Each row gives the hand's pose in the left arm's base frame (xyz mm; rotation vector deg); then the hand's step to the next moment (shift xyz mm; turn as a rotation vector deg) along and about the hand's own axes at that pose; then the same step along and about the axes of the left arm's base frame.
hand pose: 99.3 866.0 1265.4 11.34 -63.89 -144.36
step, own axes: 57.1 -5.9 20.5 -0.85 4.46 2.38
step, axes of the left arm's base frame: -59.8 -4.8 10.8 1.38 -0.78 4.87
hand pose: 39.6 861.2 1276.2 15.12 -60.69 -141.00
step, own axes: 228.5 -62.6 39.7 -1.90 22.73 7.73
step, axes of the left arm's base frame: -235.5 -44.1 -18.0 6.40 -7.94 21.82
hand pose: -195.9 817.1 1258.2 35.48 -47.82 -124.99
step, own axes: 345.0 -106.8 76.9 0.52 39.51 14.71
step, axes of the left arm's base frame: -314.7 -173.5 -84.9 7.89 -16.20 38.12
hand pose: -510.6 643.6 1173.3 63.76 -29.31 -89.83
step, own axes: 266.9 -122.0 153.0 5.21 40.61 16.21
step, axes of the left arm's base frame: -185.0 -242.5 -128.5 7.34 -21.20 37.89
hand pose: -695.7 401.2 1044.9 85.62 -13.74 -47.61
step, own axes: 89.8 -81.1 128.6 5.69 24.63 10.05
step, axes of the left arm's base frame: -43.0 -144.4 -92.0 6.12 -14.58 22.13
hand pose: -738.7 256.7 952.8 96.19 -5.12 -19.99
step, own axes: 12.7 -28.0 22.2 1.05 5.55 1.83
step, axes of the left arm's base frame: 1.9 -20.5 -31.8 1.28 -2.81 5.07
